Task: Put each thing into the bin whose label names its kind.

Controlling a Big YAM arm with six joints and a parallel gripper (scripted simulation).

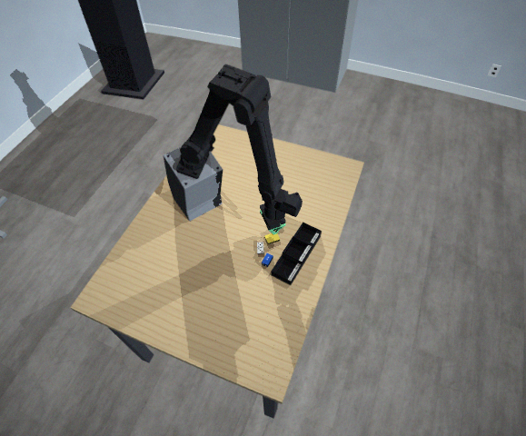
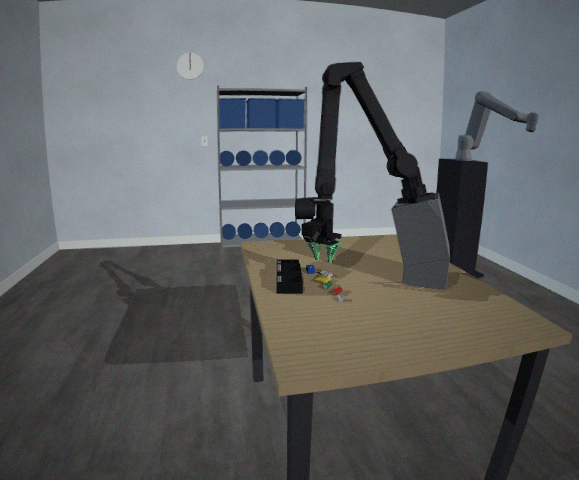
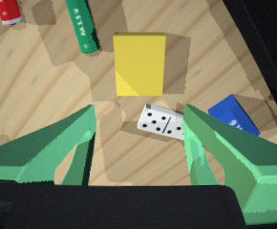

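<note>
My gripper is now 70 mm above the yellow block. The rest, counted from my hand: red piece: 110 mm to the left, 70 mm below, 10 mm behind; white domino: 70 mm below, 60 mm to the right, 30 mm behind; green piece: 70 mm below, 60 mm to the left, 10 mm ahead.
</note>
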